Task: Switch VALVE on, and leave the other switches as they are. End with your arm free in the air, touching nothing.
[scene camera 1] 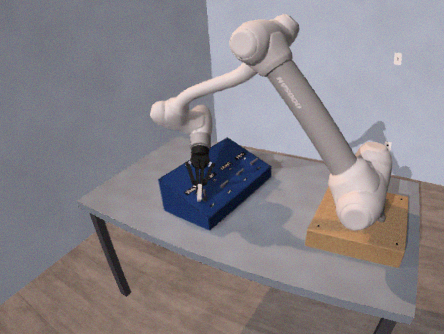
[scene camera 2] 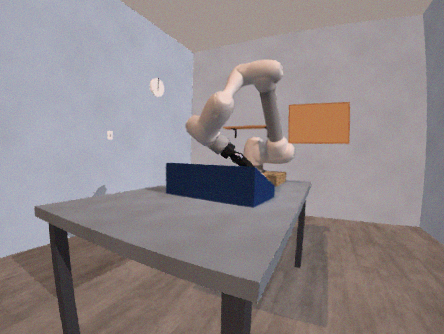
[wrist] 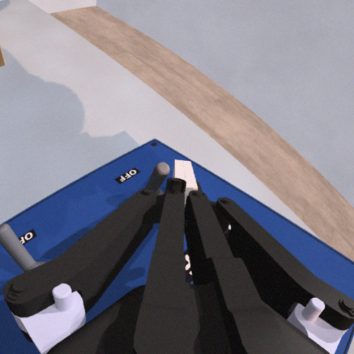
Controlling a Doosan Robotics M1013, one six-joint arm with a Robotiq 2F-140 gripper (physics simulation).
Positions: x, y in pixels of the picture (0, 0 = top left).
Scene:
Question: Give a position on a blue switch panel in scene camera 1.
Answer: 179, 196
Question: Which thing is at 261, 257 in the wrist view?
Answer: The gripper.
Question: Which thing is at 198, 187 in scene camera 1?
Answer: The gripper.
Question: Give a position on a blue switch panel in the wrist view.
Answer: At 47, 228

